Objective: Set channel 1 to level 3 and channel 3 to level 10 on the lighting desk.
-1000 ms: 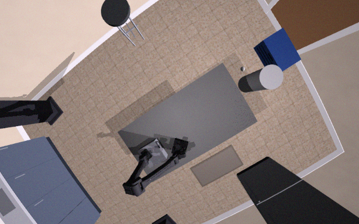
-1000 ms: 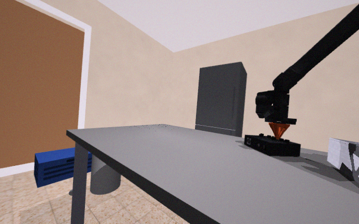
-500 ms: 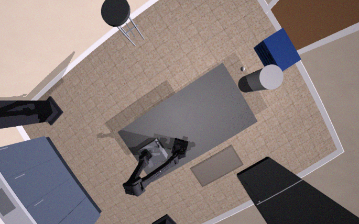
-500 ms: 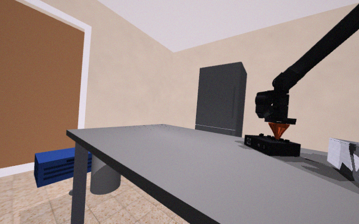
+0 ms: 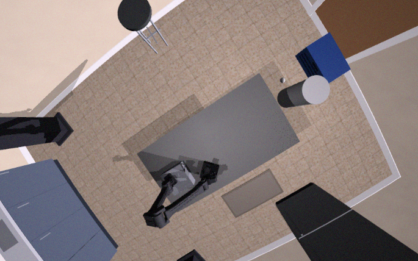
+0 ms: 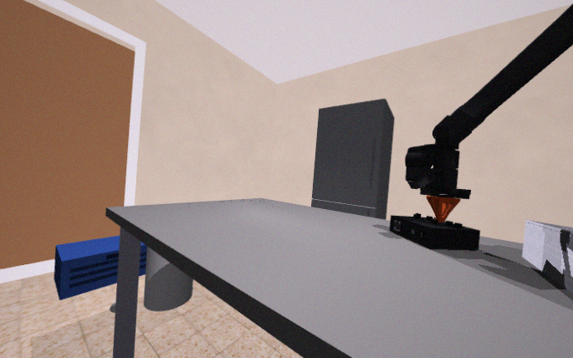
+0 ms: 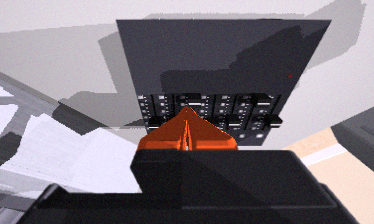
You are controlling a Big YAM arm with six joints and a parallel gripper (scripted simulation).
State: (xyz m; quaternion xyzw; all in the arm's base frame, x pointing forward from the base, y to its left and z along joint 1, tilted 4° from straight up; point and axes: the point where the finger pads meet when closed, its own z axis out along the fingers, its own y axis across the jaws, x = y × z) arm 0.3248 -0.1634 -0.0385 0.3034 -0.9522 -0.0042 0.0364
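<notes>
My hand is 20 mm short of the channel 3 cap. Also, from my hand: channel 1 fader cap (30 mm behind, 20 mm to the left).
</notes>
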